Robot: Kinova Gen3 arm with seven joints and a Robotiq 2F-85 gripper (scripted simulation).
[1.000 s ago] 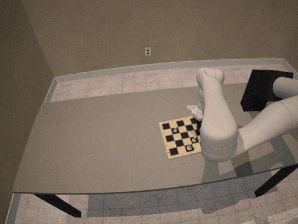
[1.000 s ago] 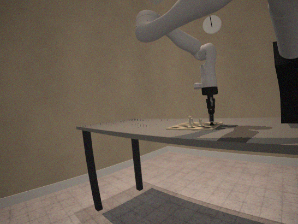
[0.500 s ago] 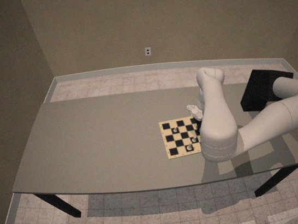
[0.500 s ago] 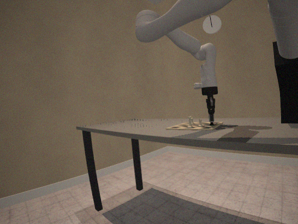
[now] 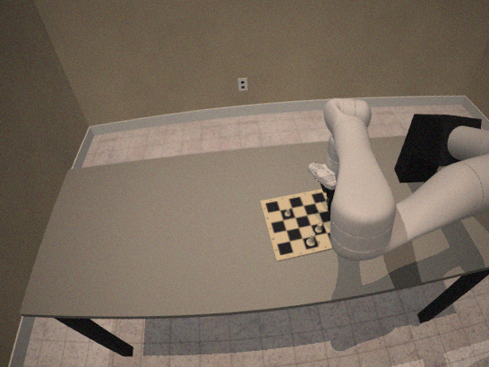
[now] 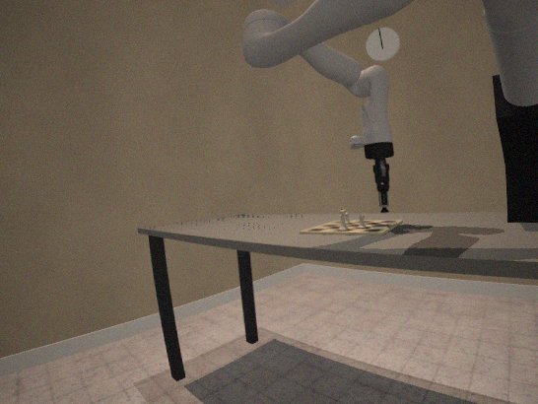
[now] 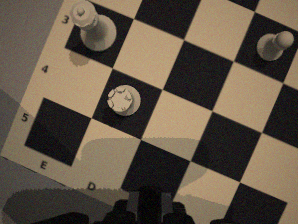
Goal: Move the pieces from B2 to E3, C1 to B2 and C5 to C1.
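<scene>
Right now the chessboard is 8 cm ahead of my hand, 1 cm to the left of it and 7 cm below it. From my hand the other things lie so: black piece: 1 cm below.
</scene>
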